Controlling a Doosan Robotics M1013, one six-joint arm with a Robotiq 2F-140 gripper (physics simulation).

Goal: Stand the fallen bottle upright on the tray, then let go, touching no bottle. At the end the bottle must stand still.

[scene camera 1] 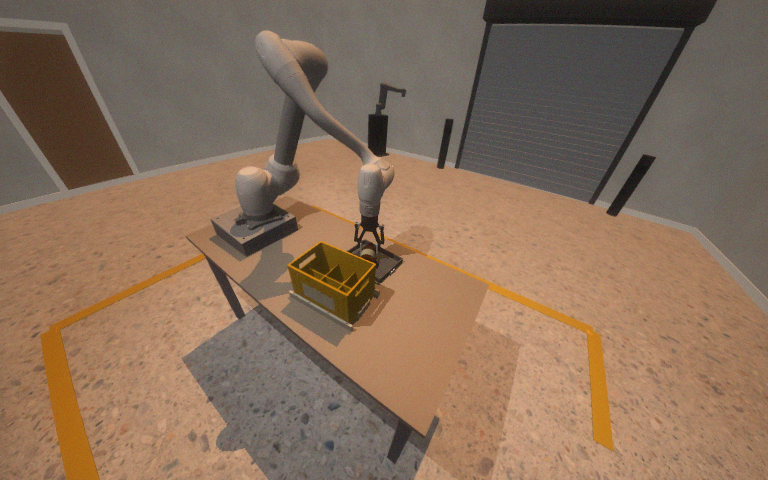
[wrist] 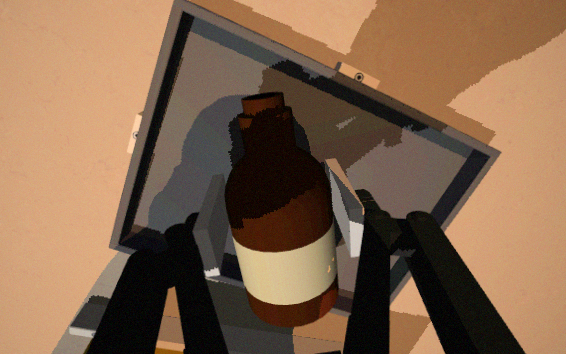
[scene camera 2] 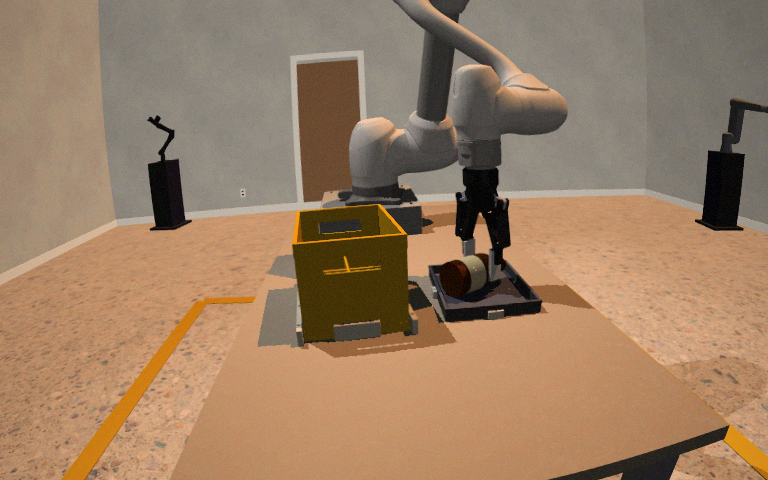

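Note:
The brown bottle with a cream label lies on its side over the tray. Its base is toward the crate side and its neck points across the tray, toward the top of the wrist view. My gripper points down and is shut on the bottle, with one pale finger pad on each side of its body near the shoulder. Whether the bottle's underside touches the tray is hidden.
A yellow divided crate stands close beside the tray, with low grey brackets around its foot. It is taller than the tray's rim. The robot's base stands at the far end of the table.

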